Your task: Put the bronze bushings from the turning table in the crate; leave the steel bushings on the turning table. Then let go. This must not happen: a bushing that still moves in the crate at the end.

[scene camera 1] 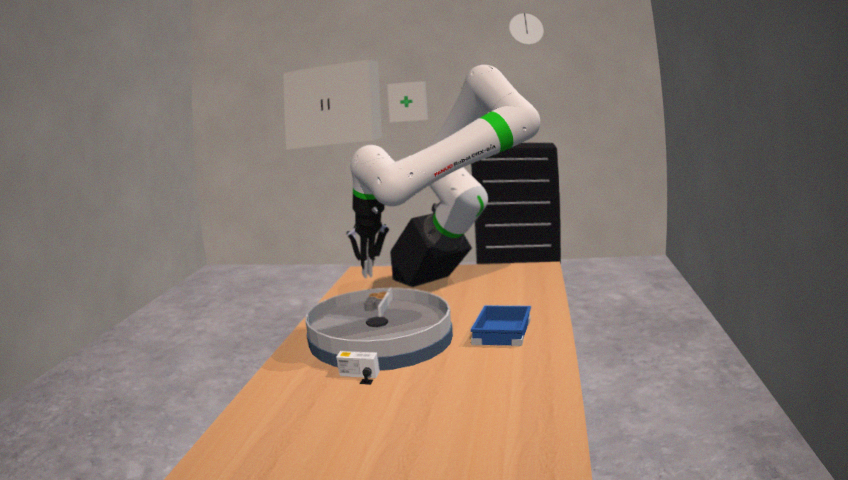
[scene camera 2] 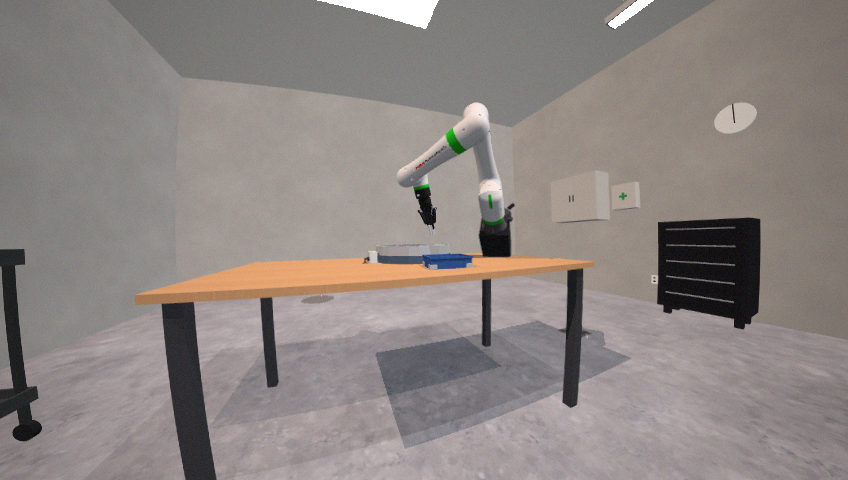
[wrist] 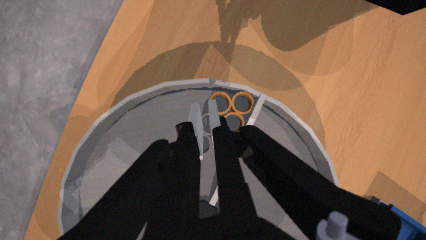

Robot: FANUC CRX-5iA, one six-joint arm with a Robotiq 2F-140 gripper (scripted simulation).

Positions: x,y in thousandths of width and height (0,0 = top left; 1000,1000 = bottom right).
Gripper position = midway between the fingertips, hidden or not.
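Note:
There's a blue crate (scene camera 1: 603,668) here, and you'd find the crate in scene camera 2 as well (scene camera 2: 515,545). I can see a round grey turning table (wrist: 281,615) too. As for my gripper (scene camera 1: 433,574), it's also there in the wrist view (wrist: 482,473).

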